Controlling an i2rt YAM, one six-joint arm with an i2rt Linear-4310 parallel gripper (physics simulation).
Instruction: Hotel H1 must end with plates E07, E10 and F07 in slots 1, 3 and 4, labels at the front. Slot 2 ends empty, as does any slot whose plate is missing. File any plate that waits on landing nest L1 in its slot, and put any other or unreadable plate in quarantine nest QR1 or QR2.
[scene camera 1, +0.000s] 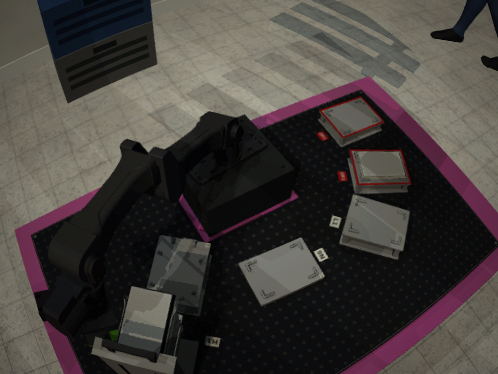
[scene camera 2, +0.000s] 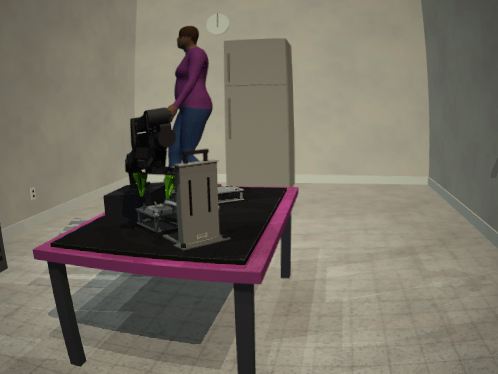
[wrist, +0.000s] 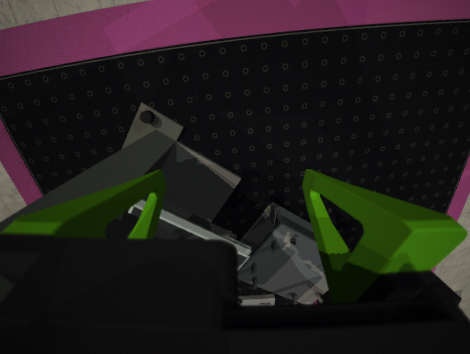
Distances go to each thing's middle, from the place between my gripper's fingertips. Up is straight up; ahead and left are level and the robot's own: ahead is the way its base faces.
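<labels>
Nest N6 (scene camera 1: 279, 272): 70 mm ahead of my hand, 440 mm to the left of it, 140 mm below it. My gripper is 30 mm above the pale plate (wrist: 168, 221), 80 mm short of it and 90 mm to the right of it.
</labels>
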